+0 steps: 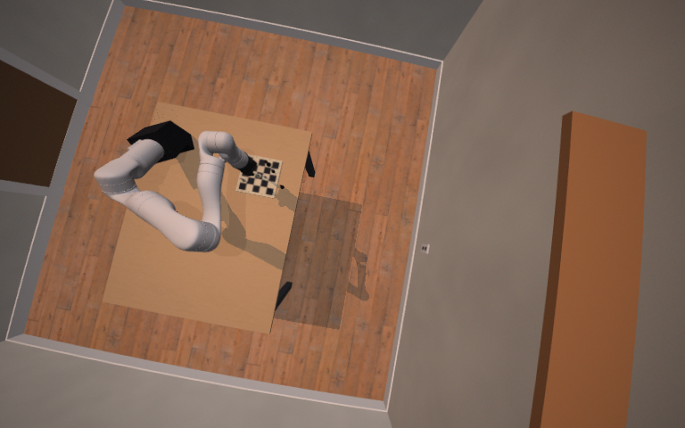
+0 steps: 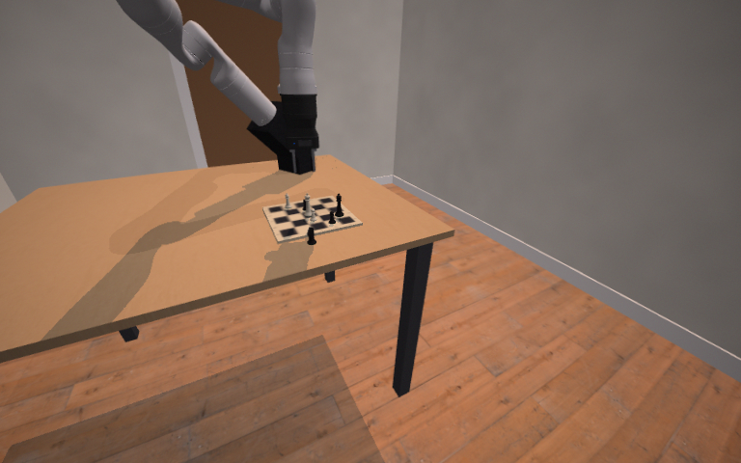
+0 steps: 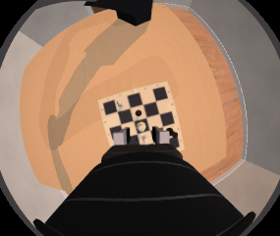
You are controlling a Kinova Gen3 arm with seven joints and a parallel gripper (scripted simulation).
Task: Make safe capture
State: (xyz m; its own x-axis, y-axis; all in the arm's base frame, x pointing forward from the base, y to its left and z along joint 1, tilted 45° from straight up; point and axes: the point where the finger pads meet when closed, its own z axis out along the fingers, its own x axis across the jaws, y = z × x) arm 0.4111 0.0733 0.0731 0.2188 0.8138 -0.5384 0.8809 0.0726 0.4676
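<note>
Right now the tall white piece is 110 mm below my hand. From my hand the other things lie so: chessboard (140 mm below); black piece (140 mm ahead, 40 mm to the right, 130 mm below).
</note>
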